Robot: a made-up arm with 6 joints.
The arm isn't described. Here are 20 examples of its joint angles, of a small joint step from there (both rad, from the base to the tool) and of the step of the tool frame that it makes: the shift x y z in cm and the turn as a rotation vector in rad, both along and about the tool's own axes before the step.
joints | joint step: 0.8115 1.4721 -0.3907 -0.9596 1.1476 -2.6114 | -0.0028 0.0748 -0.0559 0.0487 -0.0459 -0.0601
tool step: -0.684 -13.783 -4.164 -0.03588 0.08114 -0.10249
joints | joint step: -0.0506 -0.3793 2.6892 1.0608 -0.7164 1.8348 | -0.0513 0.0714 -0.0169 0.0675 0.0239 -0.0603
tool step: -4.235 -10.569 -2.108 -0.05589 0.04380 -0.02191
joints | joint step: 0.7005 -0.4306 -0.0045 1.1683 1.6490 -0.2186 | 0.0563 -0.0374 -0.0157 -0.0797 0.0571 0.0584
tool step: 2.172 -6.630 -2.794 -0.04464 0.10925 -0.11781
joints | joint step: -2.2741 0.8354 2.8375 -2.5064 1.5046 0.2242 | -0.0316 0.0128 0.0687 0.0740 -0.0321 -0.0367
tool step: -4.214 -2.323 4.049 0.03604 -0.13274 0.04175
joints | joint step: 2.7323 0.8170 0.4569 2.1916 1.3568 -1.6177 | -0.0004 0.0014 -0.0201 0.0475 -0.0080 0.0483
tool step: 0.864 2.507 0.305 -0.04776 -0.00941 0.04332
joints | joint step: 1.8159 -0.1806 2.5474 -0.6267 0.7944 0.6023 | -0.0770 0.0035 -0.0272 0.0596 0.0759 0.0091
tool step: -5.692 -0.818 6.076 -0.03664 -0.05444 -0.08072
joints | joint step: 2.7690 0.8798 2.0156 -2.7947 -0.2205 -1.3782 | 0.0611 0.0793 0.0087 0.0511 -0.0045 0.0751
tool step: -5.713 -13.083 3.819 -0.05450 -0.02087 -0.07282
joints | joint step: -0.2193 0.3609 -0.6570 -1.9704 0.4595 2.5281 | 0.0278 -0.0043 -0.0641 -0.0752 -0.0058 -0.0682
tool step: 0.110 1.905 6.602 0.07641 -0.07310 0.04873
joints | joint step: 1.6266 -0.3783 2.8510 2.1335 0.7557 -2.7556 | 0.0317 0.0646 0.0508 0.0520 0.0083 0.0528
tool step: -4.278 5.596 -2.939 -0.06974 0.06017 0.01712
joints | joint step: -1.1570 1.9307 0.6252 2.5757 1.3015 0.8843 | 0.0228 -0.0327 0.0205 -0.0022 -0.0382 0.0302
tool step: -3.255 4.996 -3.444 -0.07751 -0.06859 0.01971
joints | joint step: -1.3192 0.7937 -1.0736 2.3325 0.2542 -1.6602 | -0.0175 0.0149 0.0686 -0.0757 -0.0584 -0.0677
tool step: -0.746 -3.605 -6.781 0.16133 0.08141 -0.03823
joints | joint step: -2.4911 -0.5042 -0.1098 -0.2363 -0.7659 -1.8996 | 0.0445 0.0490 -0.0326 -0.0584 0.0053 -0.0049
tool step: 8.300 0.669 -1.166 0.04673 0.08813 0.05823
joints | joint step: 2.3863 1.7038 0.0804 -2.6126 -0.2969 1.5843 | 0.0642 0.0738 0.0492 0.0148 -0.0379 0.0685
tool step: 8.137 8.406 2.742 -0.14439 -0.00973 0.01222
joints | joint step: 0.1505 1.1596 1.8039 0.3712 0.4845 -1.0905 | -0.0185 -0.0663 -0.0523 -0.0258 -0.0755 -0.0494
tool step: 3.516 -6.521 -0.877 0.05723 0.06277 0.02915
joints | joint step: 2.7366 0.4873 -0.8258 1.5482 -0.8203 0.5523 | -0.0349 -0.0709 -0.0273 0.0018 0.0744 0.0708
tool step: -1.678 2.122 3.929 -0.00802 0.05375 -0.04170
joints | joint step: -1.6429 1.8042 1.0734 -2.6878 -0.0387 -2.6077 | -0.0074 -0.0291 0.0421 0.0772 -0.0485 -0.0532
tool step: -2.107 -3.314 -10.223 -0.00609 0.09758 -0.06200
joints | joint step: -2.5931 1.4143 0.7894 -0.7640 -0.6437 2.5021 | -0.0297 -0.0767 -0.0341 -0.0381 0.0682 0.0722
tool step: -9.446 5.968 -6.639 -0.03681 0.08711 0.08579
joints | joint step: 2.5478 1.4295 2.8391 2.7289 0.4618 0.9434 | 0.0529 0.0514 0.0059 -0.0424 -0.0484 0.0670
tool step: 0.545 0.159 -8.321 0.02010 0.00710 0.03188
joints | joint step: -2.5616 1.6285 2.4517 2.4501 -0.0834 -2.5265 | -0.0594 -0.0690 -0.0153 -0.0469 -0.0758 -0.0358
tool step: 4.753 -9.872 -10.542 0.05851 0.09360 -0.09754
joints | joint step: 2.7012 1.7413 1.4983 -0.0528 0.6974 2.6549 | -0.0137 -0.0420 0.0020 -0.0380 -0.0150 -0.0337
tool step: 4.339 7.106 1.063 0.05179 -0.02831 0.04496
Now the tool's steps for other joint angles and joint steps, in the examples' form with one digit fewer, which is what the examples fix.
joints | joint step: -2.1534 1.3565 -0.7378 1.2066 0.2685 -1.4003 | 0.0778 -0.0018 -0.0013 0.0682 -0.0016 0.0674
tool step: 1.07 1.75 5.25 -0.2014 0.0438 0.0135
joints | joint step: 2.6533 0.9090 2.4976 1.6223 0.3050 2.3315 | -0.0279 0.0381 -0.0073 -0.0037 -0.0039 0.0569
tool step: -2.54 -4.16 -4.95 -0.0588 0.0467 -0.0364
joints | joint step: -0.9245 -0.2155 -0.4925 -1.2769 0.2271 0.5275 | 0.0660 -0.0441 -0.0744 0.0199 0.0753 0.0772
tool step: -3.93 5.71 0.36 -0.1153 0.0139 -0.0179
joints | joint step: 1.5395 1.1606 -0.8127 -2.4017 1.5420 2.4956 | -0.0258 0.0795 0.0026 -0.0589 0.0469 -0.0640
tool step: 1.63 -4.29 2.65 -0.0109 -0.0279 0.1247
